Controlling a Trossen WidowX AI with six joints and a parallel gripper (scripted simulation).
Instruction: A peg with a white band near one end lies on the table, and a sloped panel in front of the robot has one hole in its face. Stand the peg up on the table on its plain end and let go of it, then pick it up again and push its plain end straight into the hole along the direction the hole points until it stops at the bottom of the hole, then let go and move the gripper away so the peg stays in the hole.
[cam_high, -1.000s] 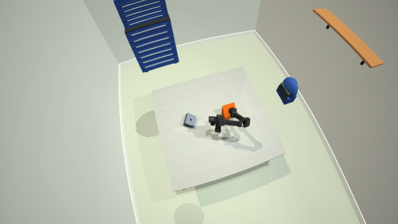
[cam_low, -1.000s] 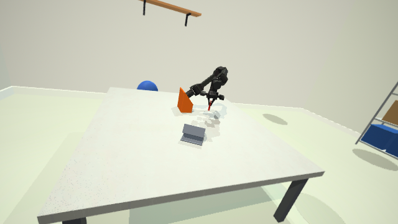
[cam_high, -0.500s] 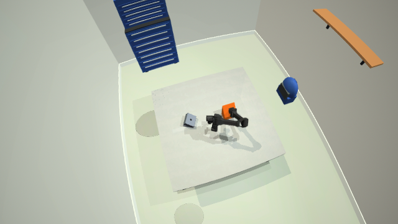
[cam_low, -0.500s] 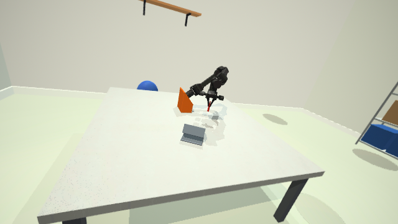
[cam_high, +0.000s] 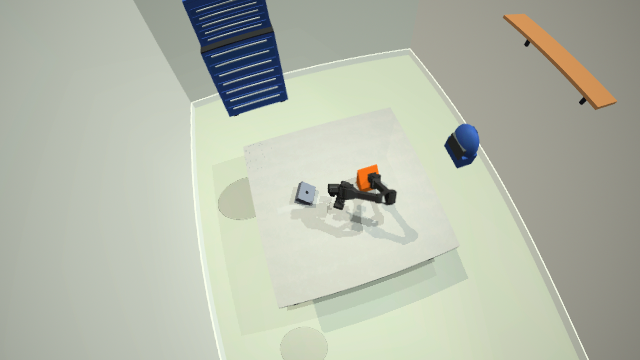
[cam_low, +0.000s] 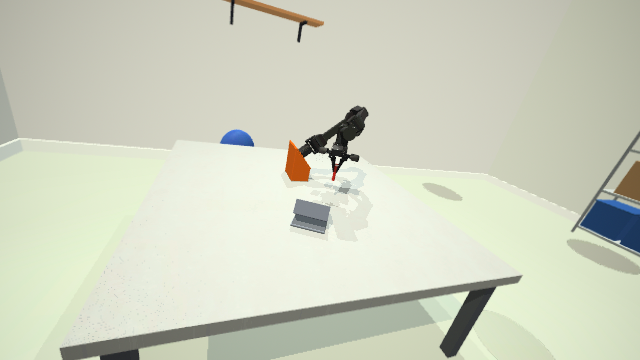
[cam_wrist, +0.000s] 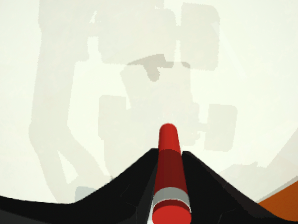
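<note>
Now: gripper tip 200 mm short of the grey sloped panel, 150 mm to the left of it and 90 mm above it. The rest, counted from my gripper tip: red peg (20 mm above).
</note>
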